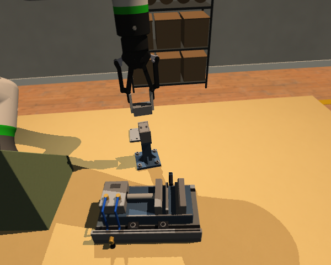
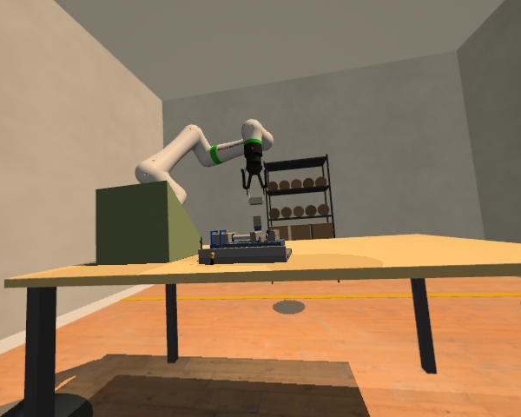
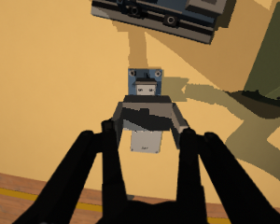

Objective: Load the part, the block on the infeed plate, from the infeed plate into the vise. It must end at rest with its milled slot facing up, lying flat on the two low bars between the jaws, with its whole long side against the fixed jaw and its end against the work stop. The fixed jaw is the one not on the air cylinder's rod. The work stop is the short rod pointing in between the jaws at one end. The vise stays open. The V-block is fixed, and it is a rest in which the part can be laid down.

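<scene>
Now: hand 30 mm above the part. Round my hand: cylinder rod (230 mm to the right, 180 mm below, 10 mm behind); V-block post (200 mm below); work stop (190 mm to the right, 170 mm below, 80 mm ahead).
</scene>
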